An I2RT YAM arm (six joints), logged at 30 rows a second.
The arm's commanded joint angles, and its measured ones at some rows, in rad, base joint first. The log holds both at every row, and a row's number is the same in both.
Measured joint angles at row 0:
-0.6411, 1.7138, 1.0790, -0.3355, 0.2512, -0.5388
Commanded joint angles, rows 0 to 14:
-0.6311, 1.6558, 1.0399, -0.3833, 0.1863, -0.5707
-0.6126, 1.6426, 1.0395, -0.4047, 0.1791, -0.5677
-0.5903, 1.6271, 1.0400, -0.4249, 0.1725, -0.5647
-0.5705, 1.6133, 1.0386, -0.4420, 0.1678, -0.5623
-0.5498, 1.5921, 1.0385, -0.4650, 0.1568, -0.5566
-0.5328, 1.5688, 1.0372, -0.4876, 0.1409, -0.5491
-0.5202, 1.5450, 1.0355, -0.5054, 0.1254, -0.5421
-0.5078, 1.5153, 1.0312, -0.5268, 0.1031, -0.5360
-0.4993, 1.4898, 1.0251, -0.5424, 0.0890, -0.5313
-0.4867, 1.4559, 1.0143, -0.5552, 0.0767, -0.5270
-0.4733, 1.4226, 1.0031, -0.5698, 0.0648, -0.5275
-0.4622, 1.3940, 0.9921, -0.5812, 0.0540, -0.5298
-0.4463, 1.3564, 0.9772, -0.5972, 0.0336, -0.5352
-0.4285, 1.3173, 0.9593, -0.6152, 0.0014, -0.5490
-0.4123, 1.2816, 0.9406, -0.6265, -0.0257, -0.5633
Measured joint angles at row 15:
-0.4465, 1.3567, 0.9810, -0.5411, 0.0673, -0.5499
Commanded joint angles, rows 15 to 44:
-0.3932, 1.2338, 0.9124, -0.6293, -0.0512, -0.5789
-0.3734, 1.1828, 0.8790, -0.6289, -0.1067, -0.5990
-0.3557, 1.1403, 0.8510, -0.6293, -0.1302, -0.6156
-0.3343, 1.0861, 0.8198, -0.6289, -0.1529, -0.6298
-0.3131, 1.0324, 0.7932, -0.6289, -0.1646, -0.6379
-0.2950, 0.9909, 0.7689, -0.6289, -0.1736, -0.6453
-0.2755, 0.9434, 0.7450, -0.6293, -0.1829, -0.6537
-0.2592, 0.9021, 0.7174, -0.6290, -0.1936, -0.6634
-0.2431, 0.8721, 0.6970, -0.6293, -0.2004, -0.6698
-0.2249, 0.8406, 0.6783, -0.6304, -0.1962, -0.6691
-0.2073, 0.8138, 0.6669, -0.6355, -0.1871, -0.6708
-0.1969, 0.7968, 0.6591, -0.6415, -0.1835, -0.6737
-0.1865, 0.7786, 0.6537, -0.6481, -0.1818, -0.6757
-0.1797, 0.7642, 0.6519, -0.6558, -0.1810, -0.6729
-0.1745, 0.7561, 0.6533, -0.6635, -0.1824, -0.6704
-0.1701, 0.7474, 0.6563, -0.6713, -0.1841, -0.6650
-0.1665, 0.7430, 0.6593, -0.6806, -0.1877, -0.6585
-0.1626, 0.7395, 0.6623, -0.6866, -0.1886, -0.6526
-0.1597, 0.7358, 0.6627, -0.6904, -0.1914, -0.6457
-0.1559, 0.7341, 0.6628, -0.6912, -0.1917, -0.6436
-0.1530, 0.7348, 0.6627, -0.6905, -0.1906, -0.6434
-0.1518, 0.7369, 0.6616, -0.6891, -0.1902, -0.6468
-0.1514, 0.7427, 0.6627, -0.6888, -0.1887, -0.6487
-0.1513, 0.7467, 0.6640, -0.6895, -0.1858, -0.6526
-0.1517, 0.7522, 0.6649, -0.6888, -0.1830, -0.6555
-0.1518, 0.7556, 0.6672, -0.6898, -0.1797, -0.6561
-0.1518, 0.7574, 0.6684, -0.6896, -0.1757, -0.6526
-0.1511, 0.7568, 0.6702, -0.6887, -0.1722, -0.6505
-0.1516, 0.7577, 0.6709, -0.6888, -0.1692, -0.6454
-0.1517, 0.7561, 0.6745, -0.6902, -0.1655, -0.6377
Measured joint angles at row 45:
-0.1596, 0.7593, 0.6609, -0.6788, -0.1722, -0.6582
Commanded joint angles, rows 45 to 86:
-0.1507, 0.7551, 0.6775, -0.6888, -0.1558, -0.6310
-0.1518, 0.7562, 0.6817, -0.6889, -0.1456, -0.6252
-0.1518, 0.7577, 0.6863, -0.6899, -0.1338, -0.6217
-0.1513, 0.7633, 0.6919, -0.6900, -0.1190, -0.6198
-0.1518, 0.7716, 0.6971, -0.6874, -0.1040, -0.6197
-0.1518, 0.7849, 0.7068, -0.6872, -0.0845, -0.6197
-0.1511, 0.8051, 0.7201, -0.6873, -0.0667, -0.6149
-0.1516, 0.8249, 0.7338, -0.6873, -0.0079, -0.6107
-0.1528, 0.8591, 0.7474, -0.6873, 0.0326, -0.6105
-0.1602, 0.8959, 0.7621, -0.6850, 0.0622, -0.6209
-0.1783, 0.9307, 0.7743, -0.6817, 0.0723, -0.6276
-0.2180, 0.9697, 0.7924, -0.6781, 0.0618, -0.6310
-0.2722, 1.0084, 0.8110, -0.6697, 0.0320, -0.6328
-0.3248, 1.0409, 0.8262, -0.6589, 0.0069, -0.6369
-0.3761, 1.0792, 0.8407, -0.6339, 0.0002, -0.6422
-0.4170, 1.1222, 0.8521, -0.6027, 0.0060, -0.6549
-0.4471, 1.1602, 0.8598, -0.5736, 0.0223, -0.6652
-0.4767, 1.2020, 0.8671, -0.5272, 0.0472, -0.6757
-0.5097, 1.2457, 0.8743, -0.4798, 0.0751, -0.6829
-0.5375, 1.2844, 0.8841, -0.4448, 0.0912, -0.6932
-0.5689, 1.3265, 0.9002, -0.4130, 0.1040, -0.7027
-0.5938, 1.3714, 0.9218, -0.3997, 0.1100, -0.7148
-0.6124, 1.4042, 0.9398, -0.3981, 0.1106, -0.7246
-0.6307, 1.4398, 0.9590, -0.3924, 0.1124, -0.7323
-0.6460, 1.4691, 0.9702, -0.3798, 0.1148, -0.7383
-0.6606, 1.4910, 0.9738, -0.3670, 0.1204, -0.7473
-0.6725, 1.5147, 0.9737, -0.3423, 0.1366, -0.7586
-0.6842, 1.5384, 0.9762, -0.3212, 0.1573, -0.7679
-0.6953, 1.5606, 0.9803, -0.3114, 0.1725, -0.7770
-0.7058, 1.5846, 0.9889, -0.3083, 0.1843, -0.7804
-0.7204, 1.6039, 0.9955, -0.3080, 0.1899, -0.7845
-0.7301, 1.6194, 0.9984, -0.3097, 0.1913, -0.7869
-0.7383, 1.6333, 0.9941, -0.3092, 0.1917, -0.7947
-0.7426, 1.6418, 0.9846, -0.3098, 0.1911, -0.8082
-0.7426, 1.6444, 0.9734, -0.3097, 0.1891, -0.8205
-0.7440, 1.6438, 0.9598, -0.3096, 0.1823, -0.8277
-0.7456, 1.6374, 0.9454, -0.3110, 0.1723, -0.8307
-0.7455, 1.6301, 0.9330, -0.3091, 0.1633, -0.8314
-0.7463, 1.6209, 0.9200, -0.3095, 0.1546, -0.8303
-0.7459, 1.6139, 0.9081, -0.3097, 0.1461, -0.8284
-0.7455, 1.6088, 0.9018, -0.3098, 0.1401, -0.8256
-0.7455, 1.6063, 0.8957, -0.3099, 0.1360, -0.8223
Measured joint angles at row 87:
-0.7403, 1.6318, 0.9180, -0.3260, 0.1524, -0.8177
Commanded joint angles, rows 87 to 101:
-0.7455, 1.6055, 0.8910, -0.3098, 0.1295, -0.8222
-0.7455, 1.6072, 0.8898, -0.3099, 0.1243, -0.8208
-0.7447, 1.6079, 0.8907, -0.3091, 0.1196, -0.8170
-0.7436, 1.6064, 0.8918, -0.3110, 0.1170, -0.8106
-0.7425, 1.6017, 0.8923, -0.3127, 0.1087, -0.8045
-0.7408, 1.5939, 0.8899, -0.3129, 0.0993, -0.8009
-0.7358, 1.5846, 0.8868, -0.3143, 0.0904, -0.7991
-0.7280, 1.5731, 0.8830, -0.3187, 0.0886, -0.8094
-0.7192, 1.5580, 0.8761, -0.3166, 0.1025, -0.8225
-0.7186, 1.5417, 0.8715, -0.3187, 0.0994, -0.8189
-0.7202, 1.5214, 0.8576, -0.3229, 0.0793, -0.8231
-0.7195, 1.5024, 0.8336, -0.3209, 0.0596, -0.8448
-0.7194, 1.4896, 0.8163, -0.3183, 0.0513, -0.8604
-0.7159, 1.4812, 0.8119, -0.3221, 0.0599, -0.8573
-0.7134, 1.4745, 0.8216, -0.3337, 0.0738, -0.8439
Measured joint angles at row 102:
-0.7170, 1.5211, 0.8200, -0.3325, 0.0765, -0.8433
